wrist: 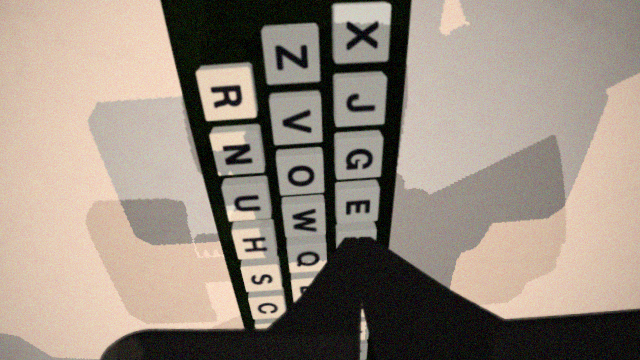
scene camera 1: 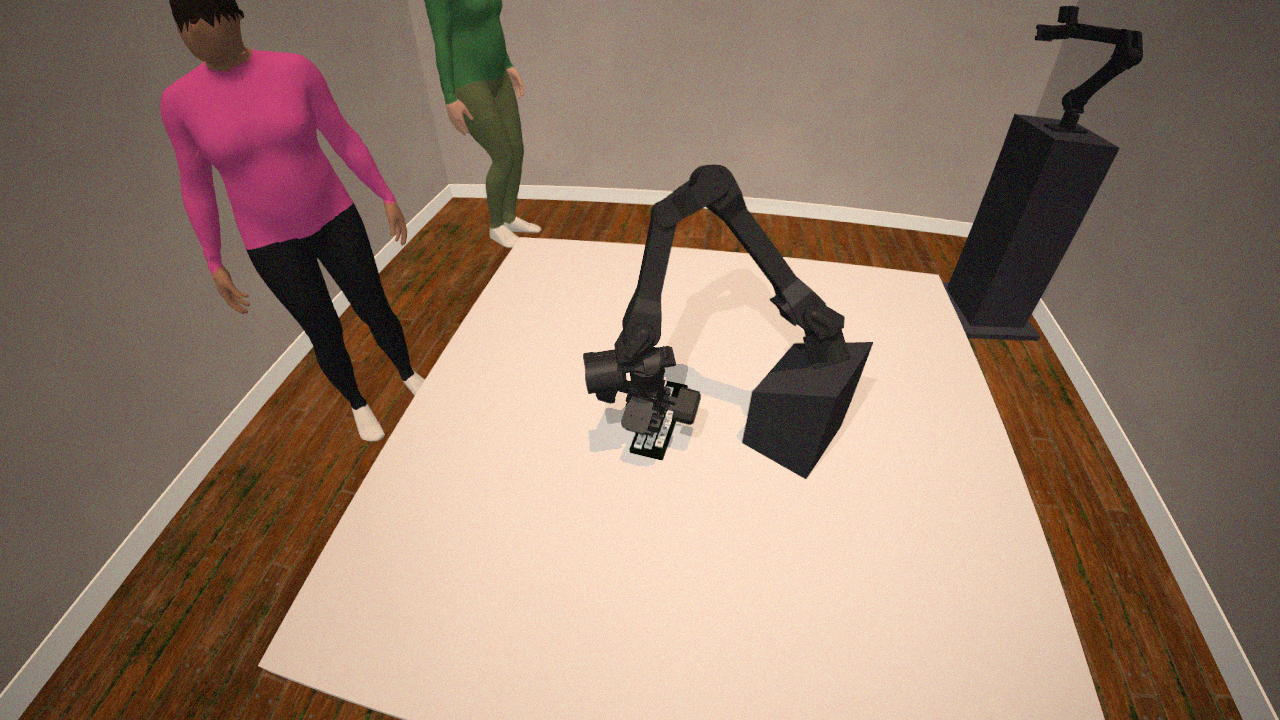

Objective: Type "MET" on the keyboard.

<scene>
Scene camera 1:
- my gripper: 649,415
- black keyboard: 658,453
</scene>
